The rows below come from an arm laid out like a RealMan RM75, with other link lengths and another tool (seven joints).
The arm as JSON. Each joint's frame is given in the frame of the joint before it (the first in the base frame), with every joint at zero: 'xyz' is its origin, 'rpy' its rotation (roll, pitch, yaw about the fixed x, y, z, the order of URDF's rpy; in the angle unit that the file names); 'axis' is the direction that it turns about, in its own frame. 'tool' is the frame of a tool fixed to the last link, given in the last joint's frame.
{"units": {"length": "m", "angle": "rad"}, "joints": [
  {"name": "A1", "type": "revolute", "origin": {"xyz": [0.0, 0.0, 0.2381], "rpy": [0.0, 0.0, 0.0]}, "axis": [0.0, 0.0, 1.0]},
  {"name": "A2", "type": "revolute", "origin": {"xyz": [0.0, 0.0, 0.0], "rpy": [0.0, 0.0, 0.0]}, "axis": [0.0, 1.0, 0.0]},
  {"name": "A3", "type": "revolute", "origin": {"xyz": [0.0, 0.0, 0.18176], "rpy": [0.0, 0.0, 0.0]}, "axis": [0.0, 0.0, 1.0]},
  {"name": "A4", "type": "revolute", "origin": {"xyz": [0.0, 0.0, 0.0], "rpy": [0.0, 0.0, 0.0]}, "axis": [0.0, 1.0, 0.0]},
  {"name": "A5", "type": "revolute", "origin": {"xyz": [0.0, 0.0, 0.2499], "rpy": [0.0, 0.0, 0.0]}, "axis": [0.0, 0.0, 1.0]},
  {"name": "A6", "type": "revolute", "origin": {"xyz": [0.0, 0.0, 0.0], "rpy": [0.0, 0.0, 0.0]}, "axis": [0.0, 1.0, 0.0]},
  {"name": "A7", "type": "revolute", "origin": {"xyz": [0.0, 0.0, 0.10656], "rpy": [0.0, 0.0, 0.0]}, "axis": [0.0, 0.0, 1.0]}
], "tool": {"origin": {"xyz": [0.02, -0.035, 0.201], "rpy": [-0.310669, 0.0, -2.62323]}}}
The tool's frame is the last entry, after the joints.
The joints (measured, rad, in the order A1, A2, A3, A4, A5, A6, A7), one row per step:
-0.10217 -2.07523 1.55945 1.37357 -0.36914 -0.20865 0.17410
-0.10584 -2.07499 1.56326 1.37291 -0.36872 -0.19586 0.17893
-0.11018 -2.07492 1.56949 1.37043 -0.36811 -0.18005 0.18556
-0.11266 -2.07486 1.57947 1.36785 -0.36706 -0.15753 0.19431
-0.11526 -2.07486 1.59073 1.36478 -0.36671 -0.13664 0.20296
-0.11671 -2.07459 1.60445 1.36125 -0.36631 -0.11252 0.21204
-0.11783 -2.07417 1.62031 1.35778 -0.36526 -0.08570 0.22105
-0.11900 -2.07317 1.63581 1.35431 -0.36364 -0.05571 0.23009
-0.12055 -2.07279 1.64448 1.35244 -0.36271 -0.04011 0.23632
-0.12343 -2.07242 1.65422 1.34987 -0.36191 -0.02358 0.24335
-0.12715 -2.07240 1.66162 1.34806 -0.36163 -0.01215 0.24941
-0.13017 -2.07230 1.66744 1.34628 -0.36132 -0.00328 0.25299
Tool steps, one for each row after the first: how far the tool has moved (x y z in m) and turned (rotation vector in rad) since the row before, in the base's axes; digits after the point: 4 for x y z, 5 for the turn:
0.0054 0.0018 0.0011 0.00516 0.00562 -0.01437
0.0062 0.0019 0.0001 0.00418 0.00760 -0.01698
0.0075 0.0017 -0.0001 0.00568 0.01025 -0.02170
0.0074 0.0014 -0.0013 0.00329 0.00945 -0.02084
0.0078 0.0010 -0.0018 0.00349 0.01018 -0.02265
0.0088 0.0008 -0.0021 0.00385 0.01075 -0.02524
0.0093 0.0007 -0.0011 0.00673 0.01139 -0.02728
0.0056 0.0004 -0.0009 0.00287 0.00730 -0.01569
0.0066 0.0005 -0.0014 0.00234 0.00797 -0.01768
0.0058 0.0006 -0.0014 0.00101 0.00619 -0.01443
0.0043 0.0004 -0.0012 0.00063 0.00390 -0.01084

